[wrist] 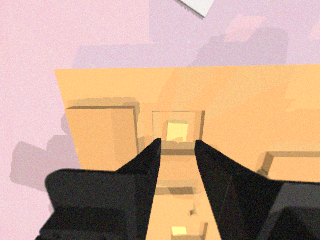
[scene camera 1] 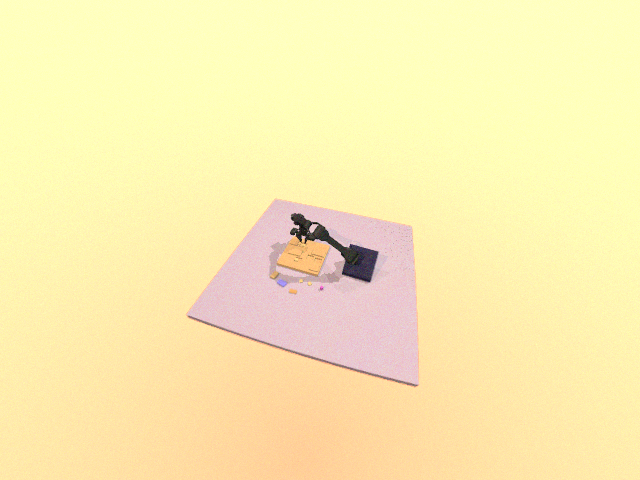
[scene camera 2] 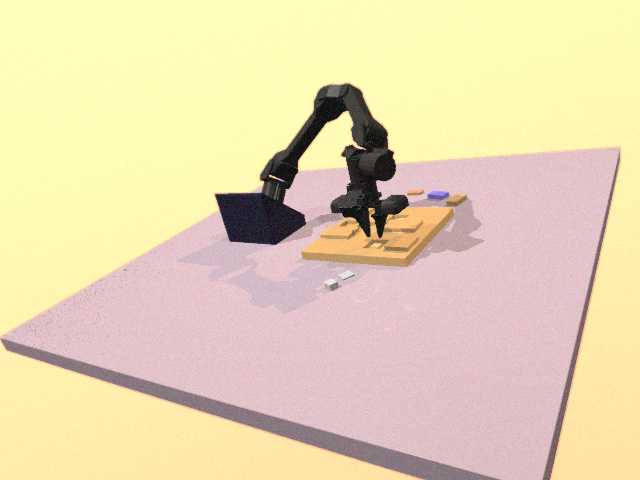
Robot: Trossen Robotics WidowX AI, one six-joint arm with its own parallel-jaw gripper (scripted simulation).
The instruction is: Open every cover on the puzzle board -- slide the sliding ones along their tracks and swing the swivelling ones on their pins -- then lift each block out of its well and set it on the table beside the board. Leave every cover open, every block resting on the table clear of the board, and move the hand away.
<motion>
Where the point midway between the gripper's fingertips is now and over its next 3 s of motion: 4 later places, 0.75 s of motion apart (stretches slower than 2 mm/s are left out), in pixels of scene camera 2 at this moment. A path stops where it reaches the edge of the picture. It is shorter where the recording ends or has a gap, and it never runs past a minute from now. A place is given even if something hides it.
My gripper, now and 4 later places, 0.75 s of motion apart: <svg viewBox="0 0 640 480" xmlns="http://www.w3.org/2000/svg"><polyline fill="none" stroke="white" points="374,237 375,243 376,246 373,236 370,219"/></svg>
</motion>
